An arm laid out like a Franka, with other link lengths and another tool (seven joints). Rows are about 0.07 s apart.
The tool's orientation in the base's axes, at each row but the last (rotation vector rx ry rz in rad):
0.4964 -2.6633 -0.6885
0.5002 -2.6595 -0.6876
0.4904 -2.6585 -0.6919
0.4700 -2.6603 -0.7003
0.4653 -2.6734 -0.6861
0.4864 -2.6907 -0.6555
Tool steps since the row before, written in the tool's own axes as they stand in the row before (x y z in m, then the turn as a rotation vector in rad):
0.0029 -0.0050 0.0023 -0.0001 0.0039 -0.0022
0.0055 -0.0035 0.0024 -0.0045 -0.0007 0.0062
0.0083 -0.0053 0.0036 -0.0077 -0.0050 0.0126
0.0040 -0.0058 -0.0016 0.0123 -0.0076 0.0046
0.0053 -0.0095 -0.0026 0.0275 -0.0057 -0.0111
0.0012 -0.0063 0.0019 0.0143 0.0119 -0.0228
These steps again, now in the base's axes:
-0.0023 -0.0044 -0.0038 0.0000 0.0024 0.0038
-0.0050 -0.0042 -0.0025 0.0016 0.0037 -0.0065
-0.0075 -0.0063 -0.0037 0.0028 0.0041 -0.0148
-0.0016 -0.0070 -0.0007 -0.0110 -0.0093 -0.0047
-0.0015 -0.0110 -0.0014 -0.0187 -0.0199 0.0129
-0.0002 -0.0050 -0.0044 -0.0068 -0.0044 0.0283

